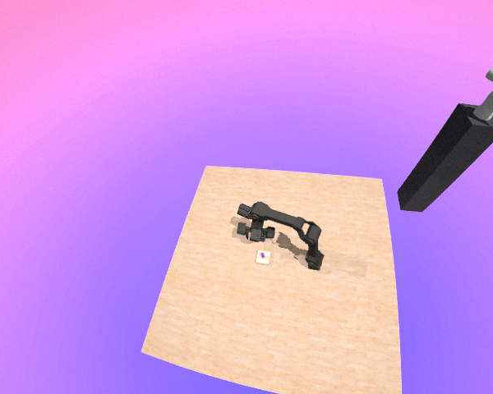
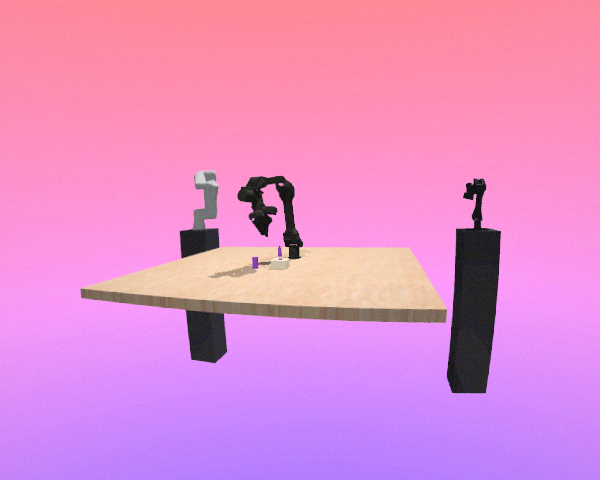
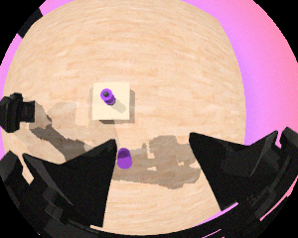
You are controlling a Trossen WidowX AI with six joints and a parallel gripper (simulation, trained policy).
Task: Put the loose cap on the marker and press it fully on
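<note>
Right now the purple cap is 3 cm behind my gripper tip, 6 cm to the right of it and 13 cm below it. From my gripper tip the other things lie so: holder block (5 cm behind, 5 cm to the left, 13 cm below).
</note>
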